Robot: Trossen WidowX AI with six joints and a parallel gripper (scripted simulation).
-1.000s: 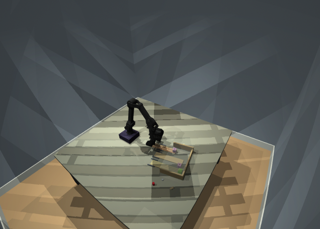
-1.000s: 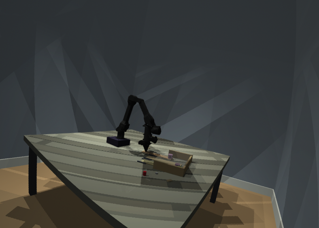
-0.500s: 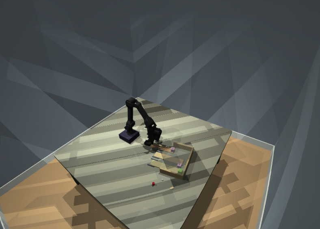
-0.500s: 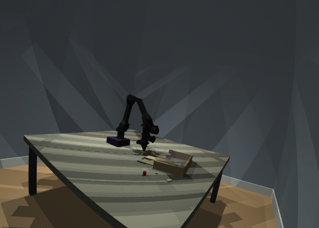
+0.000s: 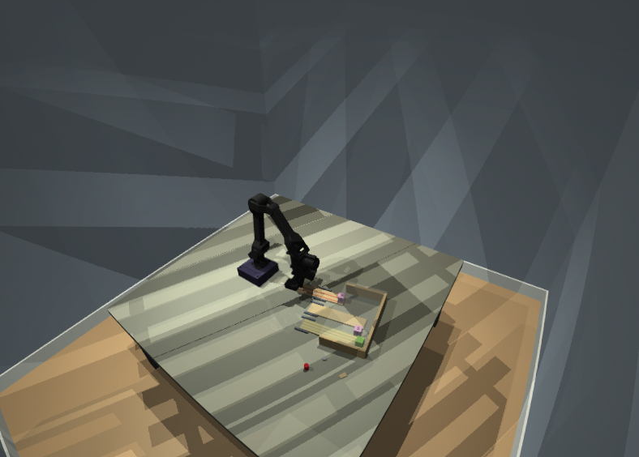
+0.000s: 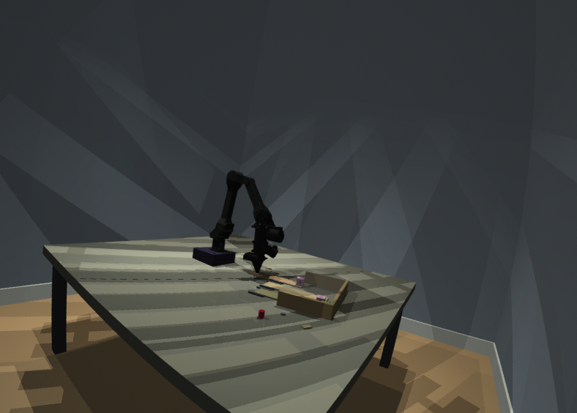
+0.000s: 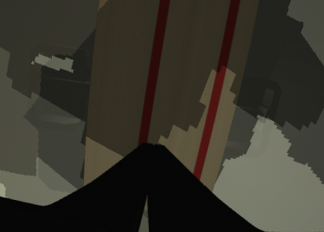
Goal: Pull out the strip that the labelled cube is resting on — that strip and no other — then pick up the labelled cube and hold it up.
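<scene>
Now: gripper tip 90 mm short of the red-lined strip and 40 mm to the right of it. Round my gripper tip: grey piece 360 mm ahead, 190 mm to the right.
</scene>
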